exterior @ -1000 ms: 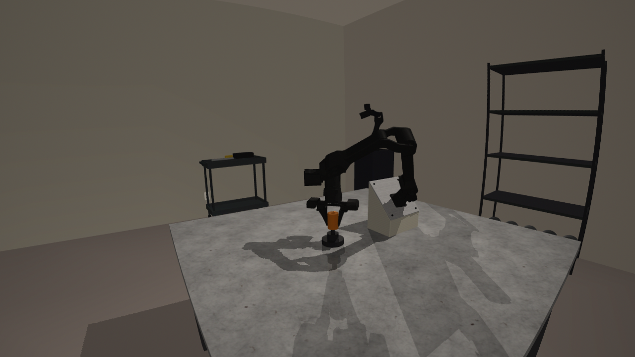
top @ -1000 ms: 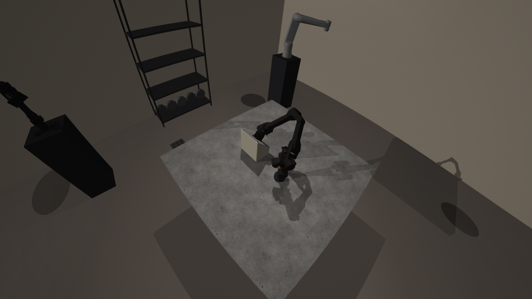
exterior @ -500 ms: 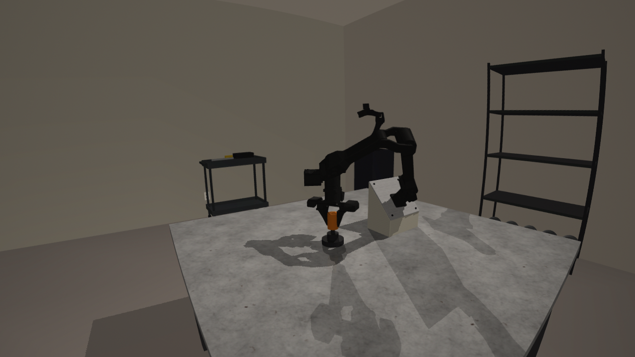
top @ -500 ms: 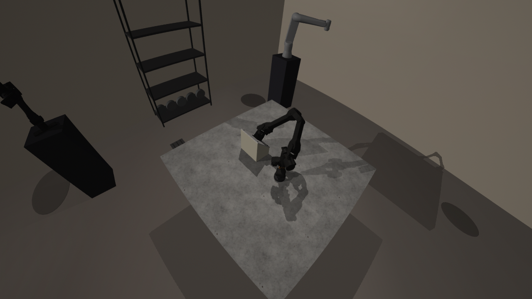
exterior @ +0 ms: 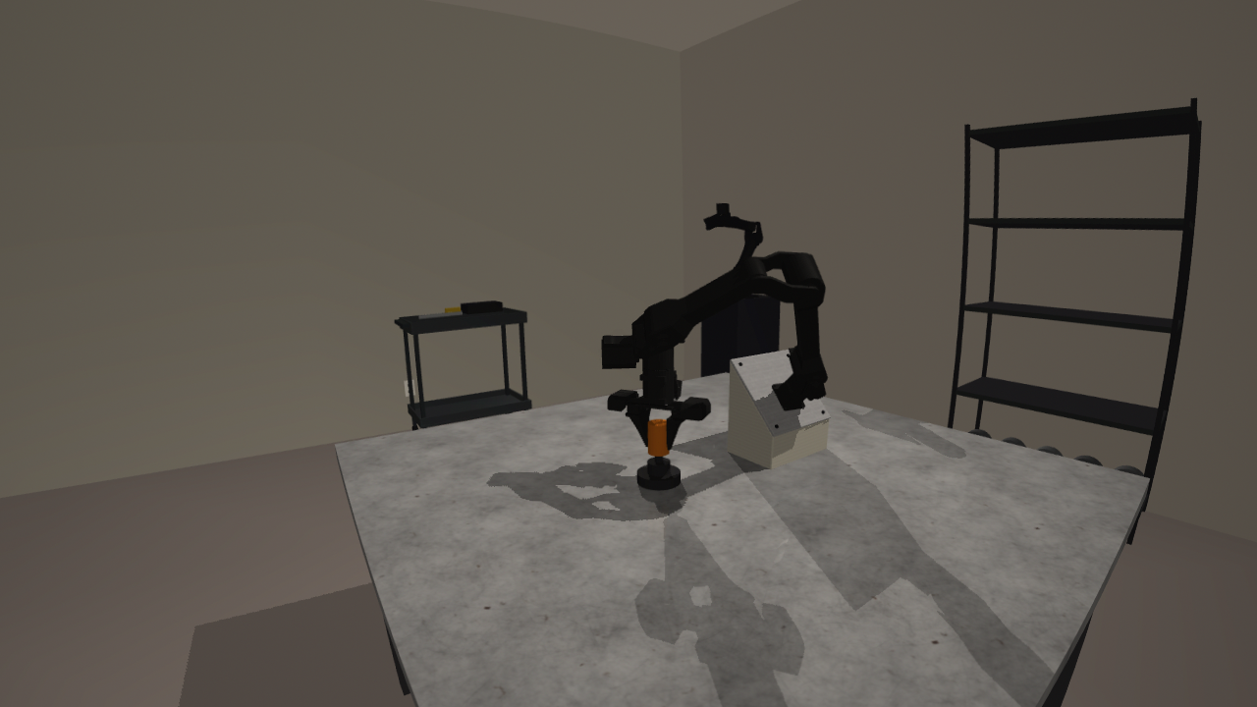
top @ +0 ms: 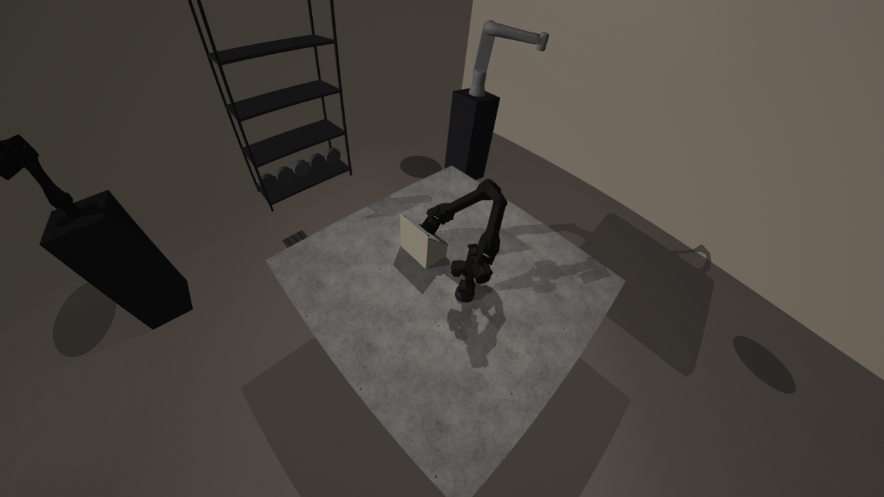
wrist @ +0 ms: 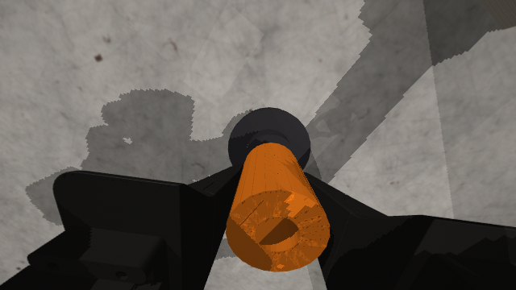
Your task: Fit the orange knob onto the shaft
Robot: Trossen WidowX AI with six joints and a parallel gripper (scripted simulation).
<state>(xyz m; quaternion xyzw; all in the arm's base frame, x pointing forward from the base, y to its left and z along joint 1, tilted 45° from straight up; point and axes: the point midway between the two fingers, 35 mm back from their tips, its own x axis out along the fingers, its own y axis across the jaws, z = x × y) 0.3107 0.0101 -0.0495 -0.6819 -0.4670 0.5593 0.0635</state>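
My gripper tip is 2 cm below the orange knob. From my gripper tip the other things lie so: dark round pedestal (4 cm below).
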